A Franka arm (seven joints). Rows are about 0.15 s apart.
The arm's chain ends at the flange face. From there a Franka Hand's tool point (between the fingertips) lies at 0.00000 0.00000 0.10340 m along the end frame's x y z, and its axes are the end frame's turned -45 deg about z.
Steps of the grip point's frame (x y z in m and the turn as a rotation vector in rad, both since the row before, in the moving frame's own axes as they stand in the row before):
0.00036 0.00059 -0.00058 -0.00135 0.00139 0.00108
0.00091 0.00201 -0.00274 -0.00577 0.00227 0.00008
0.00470 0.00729 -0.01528 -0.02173 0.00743 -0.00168
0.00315 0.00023 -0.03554 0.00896 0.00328 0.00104
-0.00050 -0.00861 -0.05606 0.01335 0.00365 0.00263
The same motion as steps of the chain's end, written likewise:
0.00047 0.00017 -0.00058 0.00003 0.00194 0.00108
0.00148 0.00052 -0.00274 -0.00247 0.00569 0.00008
0.00635 0.00079 -0.01525 -0.01011 0.02062 -0.00168
0.00280 -0.00117 -0.03554 0.00865 -0.00402 0.00104
-0.00573 -0.00449 -0.05605 0.01202 -0.00686 0.00263

